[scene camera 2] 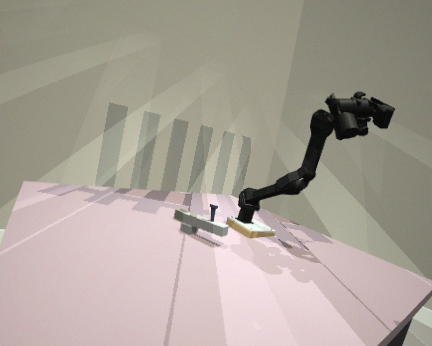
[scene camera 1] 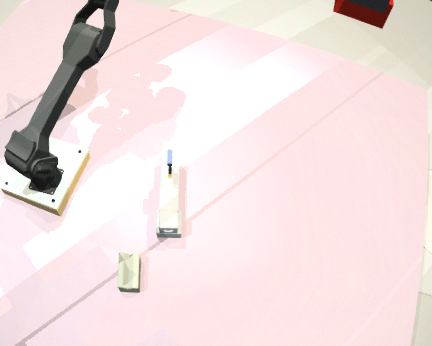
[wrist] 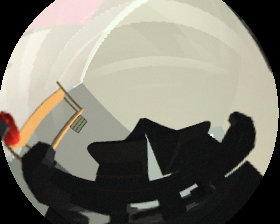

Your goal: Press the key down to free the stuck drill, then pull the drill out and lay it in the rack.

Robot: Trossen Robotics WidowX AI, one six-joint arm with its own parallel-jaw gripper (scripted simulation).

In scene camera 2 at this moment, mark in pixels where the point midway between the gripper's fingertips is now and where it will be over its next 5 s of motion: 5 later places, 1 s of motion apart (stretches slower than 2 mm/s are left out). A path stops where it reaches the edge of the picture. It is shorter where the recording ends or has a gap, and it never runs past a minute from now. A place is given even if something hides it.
My gripper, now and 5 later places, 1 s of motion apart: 394, 109; 294, 74; 196, 92; 206, 195; 213, 205; 212, 206
